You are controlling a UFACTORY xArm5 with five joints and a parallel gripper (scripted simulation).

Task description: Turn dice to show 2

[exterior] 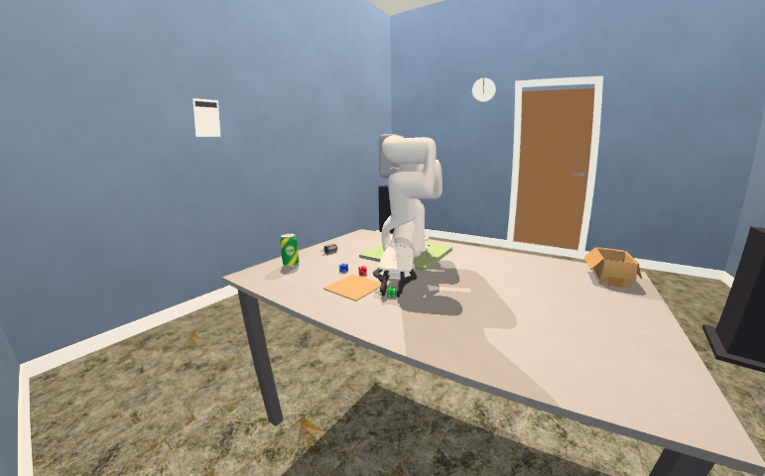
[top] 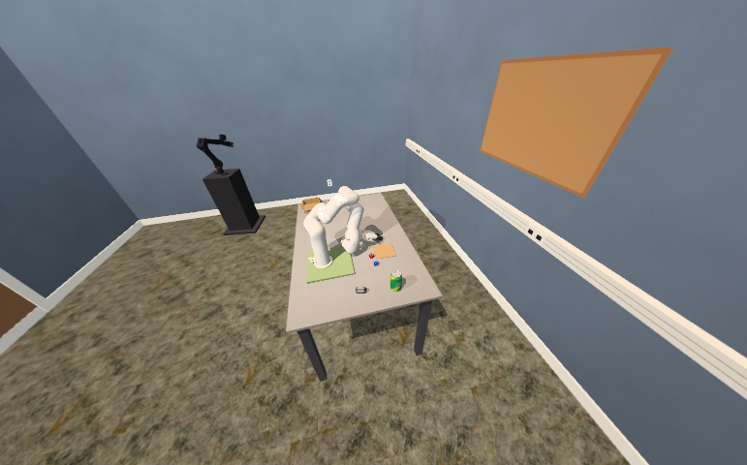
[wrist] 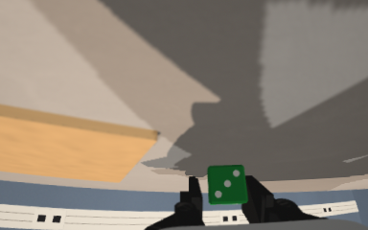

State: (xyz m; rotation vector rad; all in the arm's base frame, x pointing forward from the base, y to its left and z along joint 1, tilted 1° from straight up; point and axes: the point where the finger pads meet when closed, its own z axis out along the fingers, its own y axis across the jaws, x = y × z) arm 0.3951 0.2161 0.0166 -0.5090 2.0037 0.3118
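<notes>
The green die is 1 cm below my hand. Also, from my hand: blue die 4 cm behind, 27 cm to the right, 1 cm below; red die 7 cm behind, 19 cm to the right, 1 cm below; mat 3 cm ahead, 14 cm to the right, 2 cm below.
</notes>
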